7 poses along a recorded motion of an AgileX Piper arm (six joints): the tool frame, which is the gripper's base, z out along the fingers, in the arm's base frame.
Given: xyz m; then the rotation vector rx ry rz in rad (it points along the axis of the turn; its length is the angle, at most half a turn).
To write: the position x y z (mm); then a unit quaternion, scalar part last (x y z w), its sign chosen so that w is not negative. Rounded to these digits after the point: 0 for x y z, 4 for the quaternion.
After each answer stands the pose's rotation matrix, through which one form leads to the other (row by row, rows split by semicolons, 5 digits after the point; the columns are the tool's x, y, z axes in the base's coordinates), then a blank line. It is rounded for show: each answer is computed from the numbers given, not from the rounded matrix.
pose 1, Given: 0.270, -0.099, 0.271, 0.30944, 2.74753, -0.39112
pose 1, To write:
270, -99, 271, 0.1091, 0.9690, -0.1379, 0.1737
-0.91584 0.25940 0.30651; 0.16357 0.93813 -0.30522; -0.36672 -0.22940 -0.90161

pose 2, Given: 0.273, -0.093, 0.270, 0.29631, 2.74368, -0.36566
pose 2, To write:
273, -93, 270, 0.1047, 0.9699, -0.1293, 0.1780
-0.91471 0.24918 0.31813; 0.15717 0.94464 -0.28801; -0.37229 -0.21345 -0.90324

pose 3, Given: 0.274, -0.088, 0.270, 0.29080, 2.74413, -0.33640
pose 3, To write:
274, -88, 270, 0.1029, 0.9710, -0.1190, 0.1799
-0.91413 0.24266 0.32478; 0.15702 0.95048 -0.26819; -0.37378 -0.19416 -0.90697

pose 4, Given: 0.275, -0.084, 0.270, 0.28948, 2.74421, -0.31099
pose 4, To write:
275, -84, 270, 0.1025, 0.9718, -0.1101, 0.1813
-0.91322 0.23920 0.32988; 0.15932 0.95472 -0.25125; -0.37504 -0.17689 -0.90998

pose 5, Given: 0.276, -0.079, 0.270, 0.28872, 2.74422, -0.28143
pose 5, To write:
276, -79, 270, 0.1023, 0.9727, -0.0998, 0.1829
-0.91213 0.23558 0.33543; 0.16259 0.95915 -0.23149; -0.37626 -0.15662 -0.91318

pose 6, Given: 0.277, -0.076, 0.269, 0.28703, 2.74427, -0.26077
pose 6, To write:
277, -76, 269, 0.1018, 0.9733, -0.0925, 0.1840
-0.91158 0.23218 0.33928; 0.16412 0.96217 -0.21748; -0.37694 -0.14256 -0.91520

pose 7, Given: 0.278, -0.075, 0.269, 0.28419, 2.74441, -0.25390
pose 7, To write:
278, -75, 269, 0.1008, 0.9735, -0.0901, 0.1844
-0.91169 0.22949 0.34080; 0.16307 0.96345 -0.21253; -0.37712 -0.13819 -0.91580

